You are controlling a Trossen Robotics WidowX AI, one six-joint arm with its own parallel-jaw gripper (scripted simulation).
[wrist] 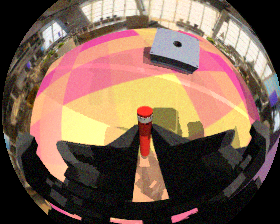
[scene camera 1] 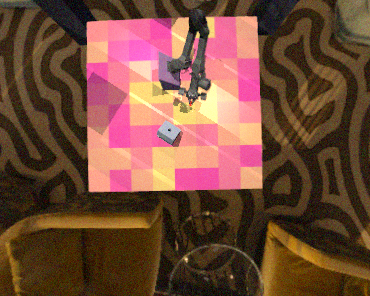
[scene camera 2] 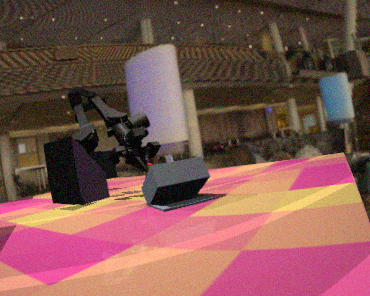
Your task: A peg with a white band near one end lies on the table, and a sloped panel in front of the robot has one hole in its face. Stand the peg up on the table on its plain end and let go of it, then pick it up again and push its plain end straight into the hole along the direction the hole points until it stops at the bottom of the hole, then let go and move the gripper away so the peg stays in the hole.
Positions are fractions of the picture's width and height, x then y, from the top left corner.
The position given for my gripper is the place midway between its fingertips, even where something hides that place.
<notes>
My gripper (scene camera 2: 0.40, 0.58) holds a red peg. Also in view: a grey sloped panel (scene camera 2: 0.45, 0.61).
My gripper shows as well in the wrist view (wrist: 0.52, 0.57). The grey sloped panel also shows in the wrist view (wrist: 0.67, 0.25).
</notes>
